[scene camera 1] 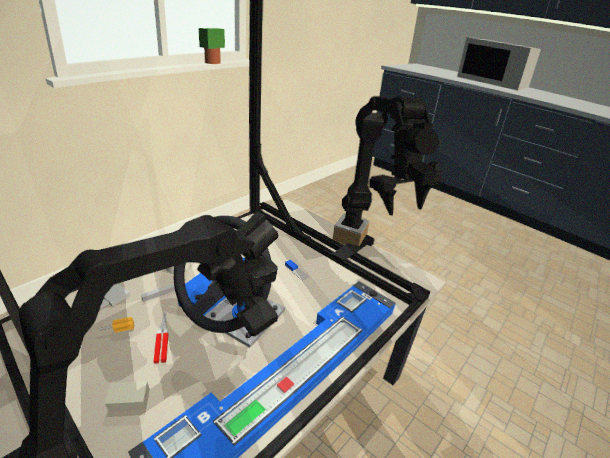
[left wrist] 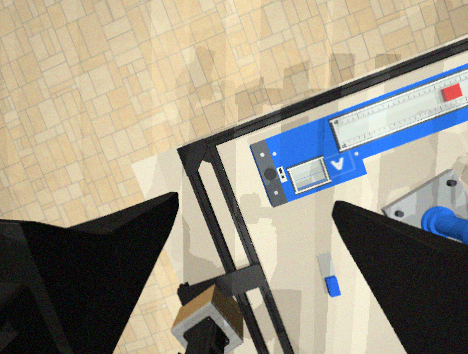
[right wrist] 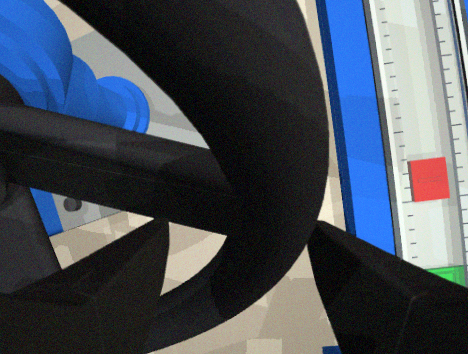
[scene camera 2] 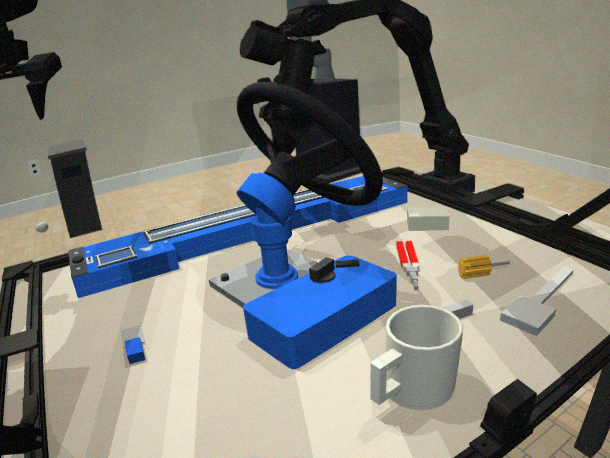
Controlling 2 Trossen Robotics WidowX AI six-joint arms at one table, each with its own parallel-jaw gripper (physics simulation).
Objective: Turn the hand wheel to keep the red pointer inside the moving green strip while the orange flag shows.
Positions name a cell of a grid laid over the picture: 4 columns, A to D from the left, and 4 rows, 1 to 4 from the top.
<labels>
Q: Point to a black hand wheel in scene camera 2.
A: B2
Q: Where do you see a black hand wheel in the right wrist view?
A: C1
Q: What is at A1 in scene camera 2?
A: My left gripper.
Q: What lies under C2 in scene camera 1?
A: My left gripper.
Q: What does the orange-handled screwdriver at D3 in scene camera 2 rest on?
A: The table.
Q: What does the mug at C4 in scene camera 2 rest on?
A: The table.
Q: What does my left gripper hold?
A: Nothing.
</labels>
